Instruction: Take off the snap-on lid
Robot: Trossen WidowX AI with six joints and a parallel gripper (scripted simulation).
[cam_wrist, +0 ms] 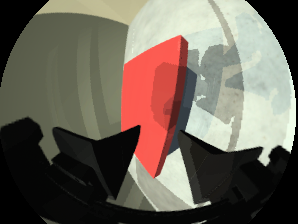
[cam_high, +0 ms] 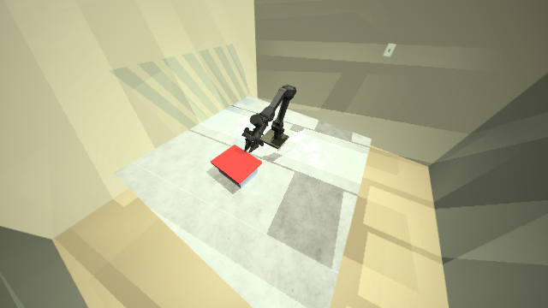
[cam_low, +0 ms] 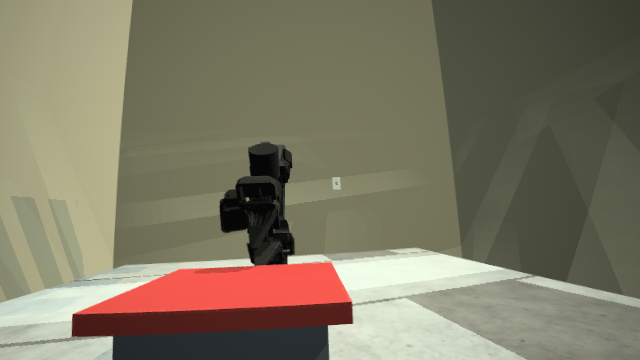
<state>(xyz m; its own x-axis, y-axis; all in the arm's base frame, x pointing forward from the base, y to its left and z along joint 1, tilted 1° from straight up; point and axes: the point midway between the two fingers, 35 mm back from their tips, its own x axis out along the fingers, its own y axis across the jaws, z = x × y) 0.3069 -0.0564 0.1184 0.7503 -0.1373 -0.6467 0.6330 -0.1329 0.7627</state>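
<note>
Right now the red lid is 90 mm ahead of my gripper tip, 20 mm to the right of it and 10 mm below it. The rest, counted from my gripper tip: storage box: 90 mm ahead, 60 mm below, 20 mm to the right.
</note>
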